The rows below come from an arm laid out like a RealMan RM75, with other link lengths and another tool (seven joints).
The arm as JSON. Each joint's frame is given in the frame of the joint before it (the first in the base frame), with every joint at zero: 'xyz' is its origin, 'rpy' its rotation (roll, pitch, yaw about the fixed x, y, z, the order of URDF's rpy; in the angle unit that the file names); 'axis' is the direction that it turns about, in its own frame. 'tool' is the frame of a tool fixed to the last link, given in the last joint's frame.
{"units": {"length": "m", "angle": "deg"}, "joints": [
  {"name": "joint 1", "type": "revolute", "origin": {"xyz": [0.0, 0.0, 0.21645], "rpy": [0.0, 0.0, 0.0]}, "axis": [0.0, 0.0, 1.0]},
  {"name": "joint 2", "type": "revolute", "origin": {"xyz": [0.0, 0.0, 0.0], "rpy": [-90.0, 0.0, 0.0]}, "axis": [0.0, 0.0, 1.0]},
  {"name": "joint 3", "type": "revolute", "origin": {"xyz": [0.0, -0.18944, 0.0], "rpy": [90.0, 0.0, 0.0]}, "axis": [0.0, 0.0, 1.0]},
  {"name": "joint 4", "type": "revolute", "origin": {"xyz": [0.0, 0.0, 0.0], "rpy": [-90.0, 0.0, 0.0]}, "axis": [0.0, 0.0, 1.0]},
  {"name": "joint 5", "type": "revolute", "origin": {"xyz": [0.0, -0.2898, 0.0], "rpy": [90.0, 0.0, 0.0]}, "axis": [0.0, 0.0, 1.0]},
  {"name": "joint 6", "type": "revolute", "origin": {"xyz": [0.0, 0.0, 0.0], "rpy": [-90.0, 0.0, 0.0]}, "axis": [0.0, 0.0, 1.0]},
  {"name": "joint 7", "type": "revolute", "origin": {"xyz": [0.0, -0.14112, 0.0], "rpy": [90.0, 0.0, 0.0]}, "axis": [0.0, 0.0, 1.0]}
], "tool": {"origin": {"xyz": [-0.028, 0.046, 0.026], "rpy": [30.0, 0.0, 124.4]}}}
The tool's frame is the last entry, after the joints.
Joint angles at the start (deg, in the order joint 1, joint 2, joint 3, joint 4, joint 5, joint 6, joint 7): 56.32, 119.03, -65.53, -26.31, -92.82, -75.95, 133.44
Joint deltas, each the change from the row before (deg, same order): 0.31, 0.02, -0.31, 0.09, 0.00, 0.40, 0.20; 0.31, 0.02, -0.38, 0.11, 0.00, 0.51, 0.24; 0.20, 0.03, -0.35, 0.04, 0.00, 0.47, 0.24; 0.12, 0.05, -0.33, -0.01, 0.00, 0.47, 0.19; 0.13, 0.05, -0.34, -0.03, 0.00, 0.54, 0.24; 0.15, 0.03, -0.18, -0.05, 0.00, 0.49, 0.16; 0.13, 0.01, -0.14, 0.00, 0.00, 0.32, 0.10; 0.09, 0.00, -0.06, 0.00, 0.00, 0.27, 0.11; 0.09, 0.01, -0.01, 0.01, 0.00, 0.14, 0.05; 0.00, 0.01, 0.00, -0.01, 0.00, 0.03, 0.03; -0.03, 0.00, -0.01, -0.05, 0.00, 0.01, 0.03; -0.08, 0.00, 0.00, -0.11, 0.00, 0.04, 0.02; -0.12, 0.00, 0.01, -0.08, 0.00, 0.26, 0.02; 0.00, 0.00, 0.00, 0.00, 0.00, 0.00, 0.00
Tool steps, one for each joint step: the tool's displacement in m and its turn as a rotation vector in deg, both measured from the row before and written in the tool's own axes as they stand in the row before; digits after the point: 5 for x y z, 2 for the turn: 0.00063, 0.00132, 0.00189, -0.02, -0.30, 0.12; 0.00032, 0.00157, 0.00200, -0.09, -0.35, 0.19; 0.00008, 0.00134, 0.00158, -0.12, -0.29, 0.20; -0.00013, 0.00120, 0.00137, -0.17, -0.26, 0.17; 0.00001, 0.00141, 0.00132, -0.23, -0.27, 0.19; 0.00063, 0.00138, 0.00072, -0.28, -0.20, 0.05; 0.00040, 0.00091, 0.00061, -0.16, -0.16, 0.03; 0.00034, 0.00083, 0.00015, -0.19, -0.07, 0.06; 0.00044, 0.00047, 0.00024, -0.08, -0.03, 0.00; 0.00003, 0.00009, 0.00002, -0.02, 0.01, 0.02; 0.00006, 0.00002, -0.00013, -0.02, 0.01, 0.00; 0.00008, 0.00005, -0.00041, -0.09, 0.01, -0.02; -0.00046, 0.00059, -0.00084, -0.33, 0.01, 0.06; 0.00000, 0.00000, 0.00000, 0.00, 0.00, 0.00
